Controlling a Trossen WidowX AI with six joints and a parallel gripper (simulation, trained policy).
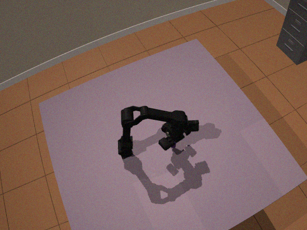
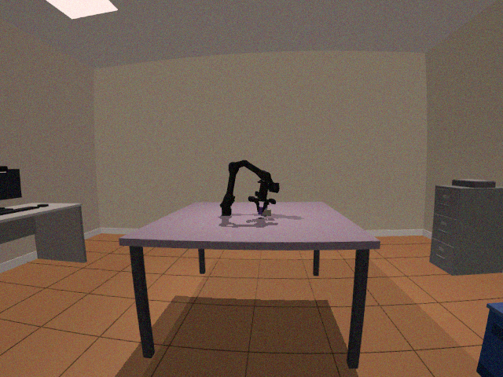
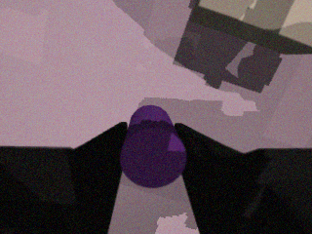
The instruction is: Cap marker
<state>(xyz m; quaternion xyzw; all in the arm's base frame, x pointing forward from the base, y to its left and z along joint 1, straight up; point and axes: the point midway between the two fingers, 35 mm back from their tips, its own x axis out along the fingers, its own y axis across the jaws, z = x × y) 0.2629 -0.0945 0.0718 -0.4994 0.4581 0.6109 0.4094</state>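
My gripper tip is now 11 cm to the right of the purple marker, 4 cm short of it and 3 cm below it. The rest, counted from my gripper tip: beige holder block 11 cm to the left, 4 cm ahead, 2 cm below; purple cap 1 cm above.
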